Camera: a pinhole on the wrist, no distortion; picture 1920 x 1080 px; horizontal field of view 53.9 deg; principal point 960.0 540.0 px. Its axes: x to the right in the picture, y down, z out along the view. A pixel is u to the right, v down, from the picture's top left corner.
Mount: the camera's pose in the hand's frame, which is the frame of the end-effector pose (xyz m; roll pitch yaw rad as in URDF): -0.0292 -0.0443 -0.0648 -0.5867 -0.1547 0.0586
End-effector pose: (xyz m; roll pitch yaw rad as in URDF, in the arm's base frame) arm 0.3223 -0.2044 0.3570 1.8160 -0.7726 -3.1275
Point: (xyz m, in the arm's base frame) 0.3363 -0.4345 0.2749
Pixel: behind the camera
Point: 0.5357 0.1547 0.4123
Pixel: 909.3 784.9
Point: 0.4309 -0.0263 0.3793
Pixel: 1020.1 749.0
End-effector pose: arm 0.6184 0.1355 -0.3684 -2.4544 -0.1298 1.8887
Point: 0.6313 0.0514 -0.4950
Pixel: 603.6 516.2
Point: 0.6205 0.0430 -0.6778
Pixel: 777.6 555.1
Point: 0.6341 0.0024 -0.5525
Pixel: 360.7 456.4
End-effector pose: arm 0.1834 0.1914 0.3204 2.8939 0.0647 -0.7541
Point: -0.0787 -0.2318 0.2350
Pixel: outside the picture
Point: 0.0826 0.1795 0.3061
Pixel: 808.0 1027.8
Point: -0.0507 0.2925 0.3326
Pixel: outside the picture
